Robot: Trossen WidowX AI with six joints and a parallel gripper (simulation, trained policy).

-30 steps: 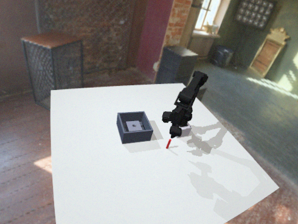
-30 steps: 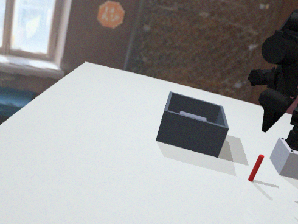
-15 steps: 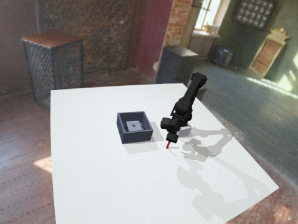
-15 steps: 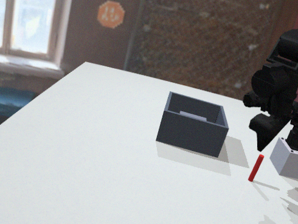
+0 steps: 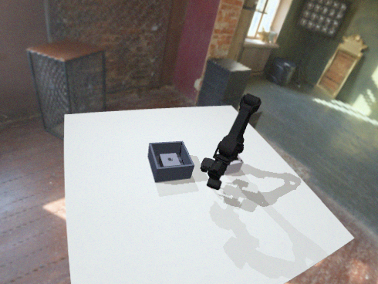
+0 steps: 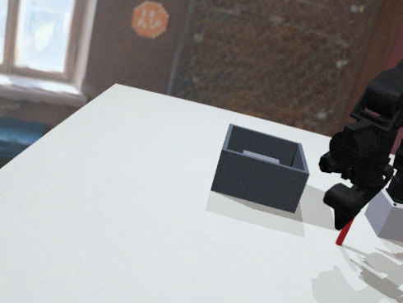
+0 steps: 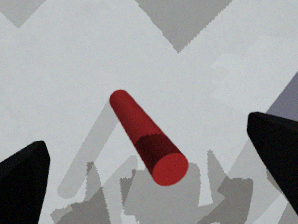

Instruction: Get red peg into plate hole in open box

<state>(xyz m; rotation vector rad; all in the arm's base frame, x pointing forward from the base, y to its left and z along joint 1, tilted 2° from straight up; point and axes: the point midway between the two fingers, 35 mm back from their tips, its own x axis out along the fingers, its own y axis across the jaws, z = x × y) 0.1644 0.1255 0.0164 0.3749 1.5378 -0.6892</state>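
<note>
The red peg is 20 mm below my gripper tip. From my gripper tip the other things lie so: dark grey box 170 mm ahead, 180 mm to the right, 30 mm below; grey plate 170 mm ahead, 180 mm to the right, 10 mm below.
</note>
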